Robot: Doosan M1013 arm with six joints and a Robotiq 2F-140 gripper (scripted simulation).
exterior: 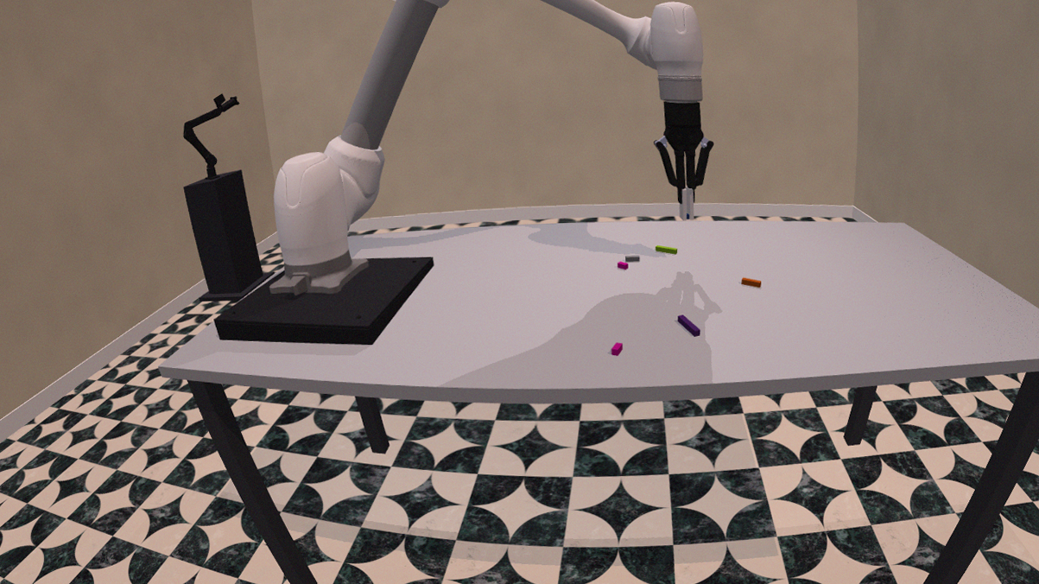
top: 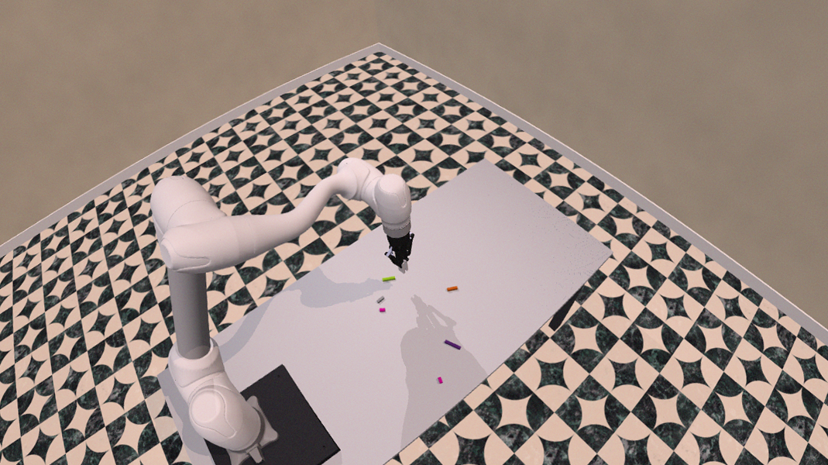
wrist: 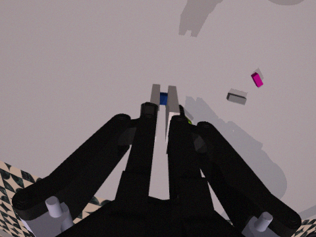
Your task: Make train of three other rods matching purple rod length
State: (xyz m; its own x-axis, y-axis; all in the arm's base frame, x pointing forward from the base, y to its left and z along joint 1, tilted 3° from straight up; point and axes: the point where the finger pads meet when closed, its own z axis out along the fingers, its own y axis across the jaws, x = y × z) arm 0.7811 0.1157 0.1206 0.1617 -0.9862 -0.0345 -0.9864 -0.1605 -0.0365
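My gripper is now 12 cm past the grey rod and 12 cm above it. From my hand the other things lie so: lime rod: 12 cm below, 5 cm to the left, 4 cm behind; small blue rod: 3 cm below; orange rod: 14 cm to the right, 12 cm below, 11 cm ahead.
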